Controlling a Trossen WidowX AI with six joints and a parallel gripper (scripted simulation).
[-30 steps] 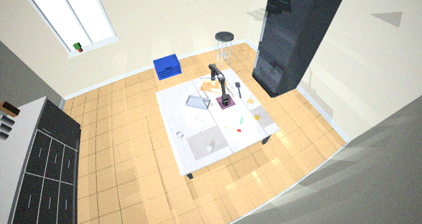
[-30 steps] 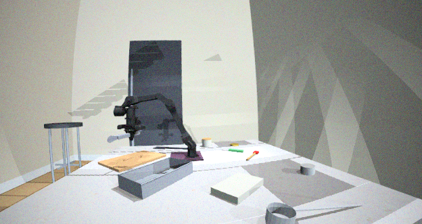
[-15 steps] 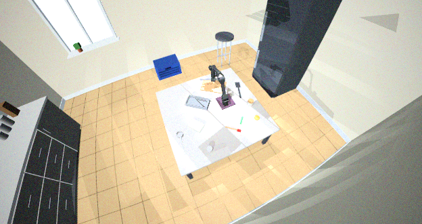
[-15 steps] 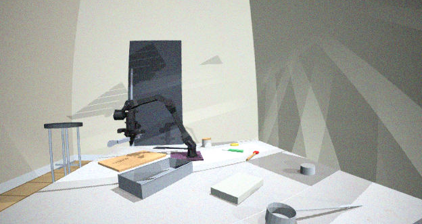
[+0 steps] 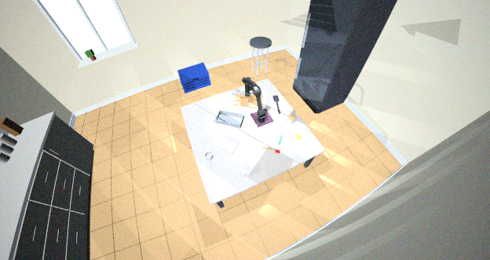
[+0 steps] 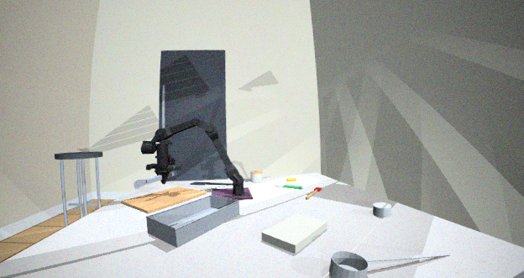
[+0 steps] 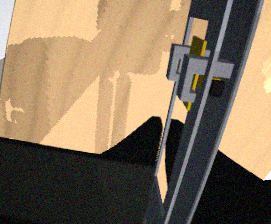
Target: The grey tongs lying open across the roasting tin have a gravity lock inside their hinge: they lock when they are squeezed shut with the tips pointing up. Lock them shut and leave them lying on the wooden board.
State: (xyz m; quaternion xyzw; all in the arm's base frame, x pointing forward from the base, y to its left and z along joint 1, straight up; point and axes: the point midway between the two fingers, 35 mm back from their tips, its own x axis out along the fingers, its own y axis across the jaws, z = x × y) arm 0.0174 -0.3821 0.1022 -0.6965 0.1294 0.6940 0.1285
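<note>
My gripper tip is now 30 mm past the yellow piece, 10 mm to the right of it and 40 mm below it. Round my gripper tip: spatula: 330 mm behind, 200 mm to the left, 80 mm below; wooden board: 10 mm to the left, 70 mm below; grey roasting tin: 320 mm ahead, 230 mm to the left, 50 mm below.
</note>
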